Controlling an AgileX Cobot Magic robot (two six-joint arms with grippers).
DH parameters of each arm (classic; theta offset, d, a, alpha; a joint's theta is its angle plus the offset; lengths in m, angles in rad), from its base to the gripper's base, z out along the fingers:
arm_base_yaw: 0 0.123 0 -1.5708
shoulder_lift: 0.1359 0 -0.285 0
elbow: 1.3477 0 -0.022 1.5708
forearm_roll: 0 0.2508 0 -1.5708
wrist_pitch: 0 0 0.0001 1.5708
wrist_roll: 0 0.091 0 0
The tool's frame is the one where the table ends.
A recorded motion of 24 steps. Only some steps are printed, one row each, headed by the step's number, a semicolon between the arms.
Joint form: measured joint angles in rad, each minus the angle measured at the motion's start. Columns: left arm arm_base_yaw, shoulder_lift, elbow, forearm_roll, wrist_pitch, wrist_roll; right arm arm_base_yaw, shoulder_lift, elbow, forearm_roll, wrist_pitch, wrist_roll.
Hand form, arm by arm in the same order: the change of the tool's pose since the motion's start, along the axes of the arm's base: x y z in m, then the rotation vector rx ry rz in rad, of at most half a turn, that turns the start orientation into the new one. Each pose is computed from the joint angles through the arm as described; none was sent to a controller.
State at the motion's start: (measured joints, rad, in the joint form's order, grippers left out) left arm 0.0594 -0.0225 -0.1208 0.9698 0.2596 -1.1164; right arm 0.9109 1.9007 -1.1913 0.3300 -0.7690 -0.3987
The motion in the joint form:
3: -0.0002 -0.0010 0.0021 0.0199 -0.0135 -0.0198; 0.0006 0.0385 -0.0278 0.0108 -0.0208 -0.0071
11: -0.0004 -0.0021 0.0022 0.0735 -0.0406 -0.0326; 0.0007 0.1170 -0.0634 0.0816 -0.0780 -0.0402
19: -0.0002 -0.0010 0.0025 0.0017 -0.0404 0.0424; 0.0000 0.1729 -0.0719 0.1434 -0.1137 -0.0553
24: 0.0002 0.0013 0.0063 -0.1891 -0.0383 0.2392; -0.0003 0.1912 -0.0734 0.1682 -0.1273 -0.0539
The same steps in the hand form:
3: 0.0002 -0.0007 0.0004 0.0033 -0.0104 -0.0083; 0.0056 0.0058 -0.0067 0.0045 -0.0062 -0.0121
11: 0.0002 -0.0022 0.0027 0.0492 -0.0253 -0.0202; 0.0172 0.0117 -0.0276 0.0125 0.0021 -0.0759
19: 0.0007 -0.0029 0.0014 0.0513 -0.0100 -0.0284; 0.0242 0.0123 -0.0489 0.0098 0.0324 -0.1299
24: 0.0020 -0.0051 -0.0029 0.0553 0.0302 -0.0540; 0.0264 0.0118 -0.0563 0.0154 0.0476 -0.1513

